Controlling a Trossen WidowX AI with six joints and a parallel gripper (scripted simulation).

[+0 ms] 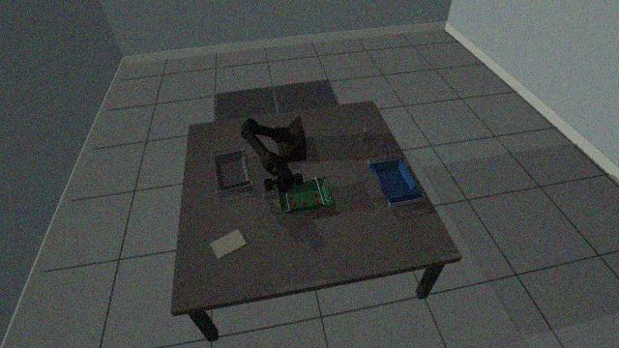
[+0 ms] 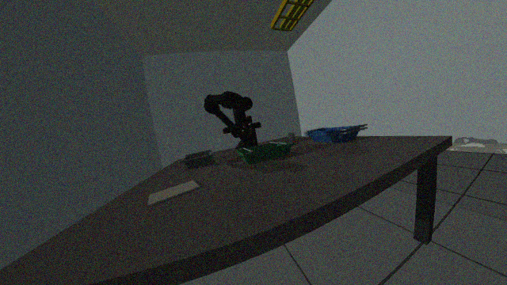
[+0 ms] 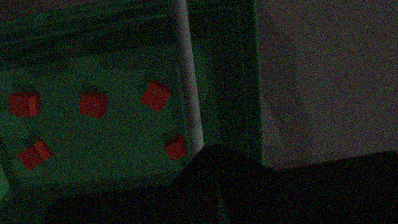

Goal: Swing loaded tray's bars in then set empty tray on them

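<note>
Now: gripper tip 30 cm past the grey tray, 24 cm to the left of it and 4 cm above it. Also, from my gripper tip: red block (20 cm behind, 47 cm to the left, 8 cm below); then pale flat card (15 cm ahead, 32 cm to the right, 9 cm below).
</note>
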